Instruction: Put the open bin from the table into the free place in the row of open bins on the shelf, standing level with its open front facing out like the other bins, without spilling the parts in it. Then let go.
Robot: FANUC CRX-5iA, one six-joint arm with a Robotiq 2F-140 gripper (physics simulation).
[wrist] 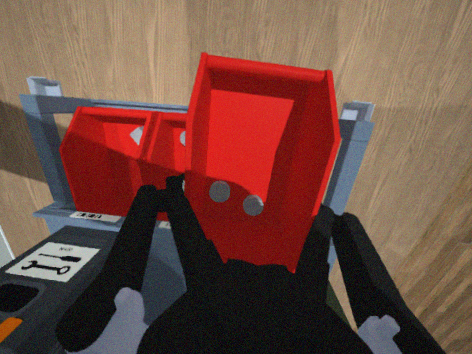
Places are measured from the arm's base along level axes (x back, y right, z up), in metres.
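Where they show: gripper, between the fingertips: (246, 174).
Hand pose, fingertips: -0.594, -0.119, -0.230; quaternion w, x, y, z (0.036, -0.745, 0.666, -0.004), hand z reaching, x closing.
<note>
Each offset is from my fingertips to the top centre of the thing, as dx, dy, dz. "spot": to the spot under its first point. Level surfaces: height alone.
The red open bin @(spot: +0.051, +0.021, +0.013) (240, 130) is between the fingers of my gripper (246, 174), which is shut on its side walls. Two round grey parts @(spot: -0.019, +0.026, +0.025) (219, 191) @(spot: -0.026, -0.017, +0.024) (253, 205) lie inside it. The held bin shows large, above the shelf @(spot: +0.063, -0.096, +0.016) (350, 150), and covers the shelf's middle and right part. Two other red bins @(spot: -0.065, +0.218, -0.043) (102, 165) @(spot: -0.002, +0.116, -0.036) (167, 145) stand side by side on the shelf at the left, with pale parts in them. The held bin overlaps the second one in view, and whether they touch is hidden. The place under the held bin is hidden.
Labels @(-0.092, +0.164, +0.038) (95, 217) sit on the shelf's front edge below the bins. A dark case @(spot: -0.113, +0.169, +0.059) (75, 242) with a wrench and screwdriver sign @(spot: -0.113, +0.167, +0.086) (54, 261) is at the lower left, with an orange patch @(spot: -0.108, +0.142, +0.141) (9, 327). The shelf's left post @(spot: -0.026, +0.241, +0.016) (45, 145) rises beside the bins. A wood-grained surface @(dz -0.069) (410, 75) lies beyond.
</note>
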